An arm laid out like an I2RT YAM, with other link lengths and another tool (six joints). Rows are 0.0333 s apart.
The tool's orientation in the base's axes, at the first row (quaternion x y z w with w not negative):
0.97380 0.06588 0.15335 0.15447
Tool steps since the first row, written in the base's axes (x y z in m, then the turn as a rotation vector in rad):
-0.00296 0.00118 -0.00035 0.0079 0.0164 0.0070
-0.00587 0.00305 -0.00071 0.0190 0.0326 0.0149
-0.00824 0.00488 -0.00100 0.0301 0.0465 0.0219
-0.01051 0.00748 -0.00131 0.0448 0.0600 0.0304
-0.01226 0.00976 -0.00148 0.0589 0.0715 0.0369
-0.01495 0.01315 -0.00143 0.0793 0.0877 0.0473
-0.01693 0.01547 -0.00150 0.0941 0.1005 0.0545
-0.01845 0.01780 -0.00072 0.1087 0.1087 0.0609
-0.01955 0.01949 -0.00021 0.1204 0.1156 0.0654
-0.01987 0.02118 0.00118 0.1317 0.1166 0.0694
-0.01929 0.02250 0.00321 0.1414 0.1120 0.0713
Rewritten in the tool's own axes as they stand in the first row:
-0.00269 -0.00147 -0.00096 0.0123 -0.0126 -0.0084
-0.00520 -0.00358 -0.00209 0.0278 -0.0244 -0.0166
-0.00720 -0.00559 -0.00309 0.0427 -0.0344 -0.0233
-0.00897 -0.00833 -0.00427 0.0613 -0.0432 -0.0301
-0.01027 -0.01068 -0.00531 0.0784 -0.0509 -0.0347
-0.01220 -0.01408 -0.00717 0.1035 -0.0611 -0.0421
-0.01369 -0.01645 -0.00838 0.1217 -0.0697 -0.0475
-0.01450 -0.01852 -0.01023 0.1387 -0.0742 -0.0510
-0.01510 -0.02004 -0.01152 0.1522 -0.0783 -0.0532
-0.01471 -0.02121 -0.01335 0.1642 -0.0771 -0.0535
-0.01337 -0.02176 -0.01537 0.1730 -0.0713 -0.0509

